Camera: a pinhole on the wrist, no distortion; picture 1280 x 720 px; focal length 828.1 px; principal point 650.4 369.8 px. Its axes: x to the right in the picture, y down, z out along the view. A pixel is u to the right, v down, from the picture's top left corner.
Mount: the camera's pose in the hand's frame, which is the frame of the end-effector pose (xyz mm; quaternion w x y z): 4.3 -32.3 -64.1 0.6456 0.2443 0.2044 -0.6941
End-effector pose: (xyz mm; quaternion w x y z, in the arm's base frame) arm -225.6 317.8 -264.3 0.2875 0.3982 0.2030 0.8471
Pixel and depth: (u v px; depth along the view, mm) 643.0 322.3 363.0
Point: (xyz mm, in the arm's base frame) 56.1 500.2 -293.2
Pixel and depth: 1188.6 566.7 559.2
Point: 83.5 889.6 -503.5
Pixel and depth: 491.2 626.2 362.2
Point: 6.7 561.4 -167.1
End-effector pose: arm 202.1 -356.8 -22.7 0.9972 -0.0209 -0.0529 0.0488
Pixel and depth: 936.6 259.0 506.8
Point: 113.4 -826.4 218.6
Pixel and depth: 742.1 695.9 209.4
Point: 278.6 -528.6 83.9
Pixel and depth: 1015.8 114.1 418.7
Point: 62.5 -784.8 133.1
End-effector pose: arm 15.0 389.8 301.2 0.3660 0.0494 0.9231 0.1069
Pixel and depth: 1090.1 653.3 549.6
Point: 47.7 -146.8 -76.7
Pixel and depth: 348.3 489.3 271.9
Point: 140.0 312.8 103.4
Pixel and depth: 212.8 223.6 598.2
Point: 520.4 337.7 -67.6
